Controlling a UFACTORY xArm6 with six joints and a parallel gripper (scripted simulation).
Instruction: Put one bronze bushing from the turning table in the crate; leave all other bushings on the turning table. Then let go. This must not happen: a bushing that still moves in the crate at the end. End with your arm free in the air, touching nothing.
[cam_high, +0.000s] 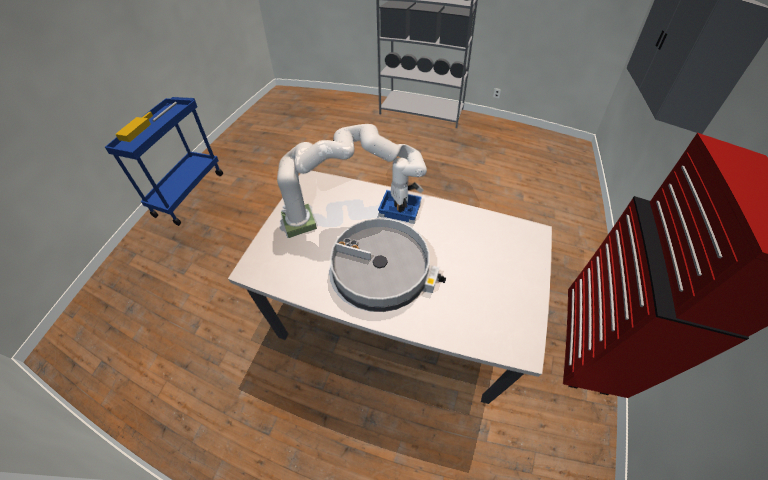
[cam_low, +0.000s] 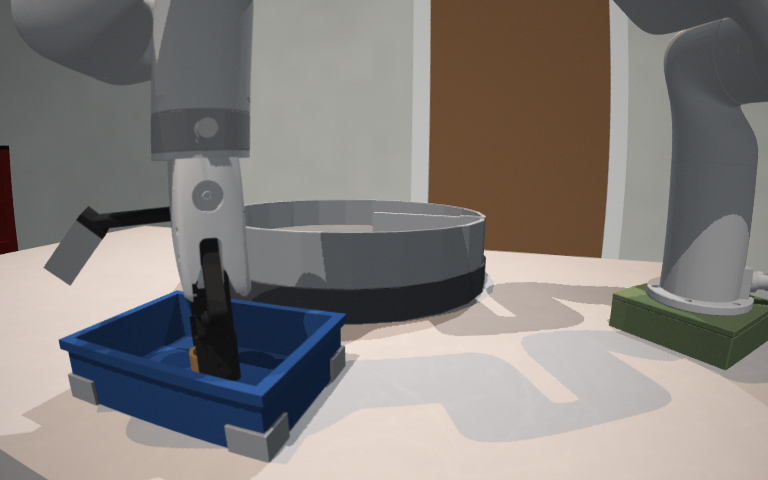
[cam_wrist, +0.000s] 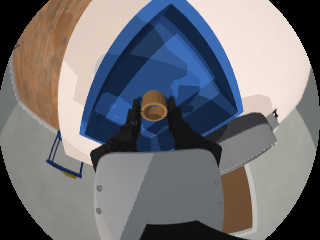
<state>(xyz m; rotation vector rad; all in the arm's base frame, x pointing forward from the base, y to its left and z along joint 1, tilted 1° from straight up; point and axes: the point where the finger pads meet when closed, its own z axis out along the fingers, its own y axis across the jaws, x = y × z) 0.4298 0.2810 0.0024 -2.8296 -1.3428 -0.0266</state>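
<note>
My gripper is now 1 cm above the blue crate. From my hand the other things lie so: turning table disc 6 cm ahead, 37 cm to the right, 2 cm above.
</note>
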